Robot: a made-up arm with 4 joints.
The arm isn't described. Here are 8 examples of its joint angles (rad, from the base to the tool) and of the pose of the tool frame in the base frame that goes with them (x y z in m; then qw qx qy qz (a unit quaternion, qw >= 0)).
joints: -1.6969 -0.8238 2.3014 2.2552
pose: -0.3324 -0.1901 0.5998 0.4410 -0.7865 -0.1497 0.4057
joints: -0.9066 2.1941 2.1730 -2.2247
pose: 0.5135 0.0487 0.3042 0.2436 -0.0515 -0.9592 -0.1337
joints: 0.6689 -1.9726 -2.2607 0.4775
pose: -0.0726 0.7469 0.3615 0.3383 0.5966 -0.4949 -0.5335
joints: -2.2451 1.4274 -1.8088 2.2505
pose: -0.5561 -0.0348 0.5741 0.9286 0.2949 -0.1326 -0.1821
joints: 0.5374 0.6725 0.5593 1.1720
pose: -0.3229 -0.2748 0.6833 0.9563 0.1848 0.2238 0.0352
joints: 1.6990 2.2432 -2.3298 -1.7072
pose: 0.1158 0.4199 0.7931 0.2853 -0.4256 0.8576 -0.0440
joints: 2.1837 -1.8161 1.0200 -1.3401
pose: 0.2435 -0.0443 0.2711 0.0424 -0.0980 -0.1810 -0.9777
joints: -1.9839 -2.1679 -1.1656 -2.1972
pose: 0.5908 -0.1831 0.7287 0.0796 0.2579 0.1832 -0.9453
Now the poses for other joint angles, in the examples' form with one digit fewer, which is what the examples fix.
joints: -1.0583 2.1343 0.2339 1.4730
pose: -0.089 0.462 0.761 0.754 -0.292 0.140 -0.572
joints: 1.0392 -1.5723 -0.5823 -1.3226
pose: -0.575 -0.071 0.347 0.966 0.121 0.029 0.225
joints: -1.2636 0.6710 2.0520 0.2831
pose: 0.190 -0.213 0.911 0.178 0.368 0.672 -0.617
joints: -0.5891 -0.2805 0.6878 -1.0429
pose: -0.291 0.090 0.653 0.896 -0.258 0.356 -0.055
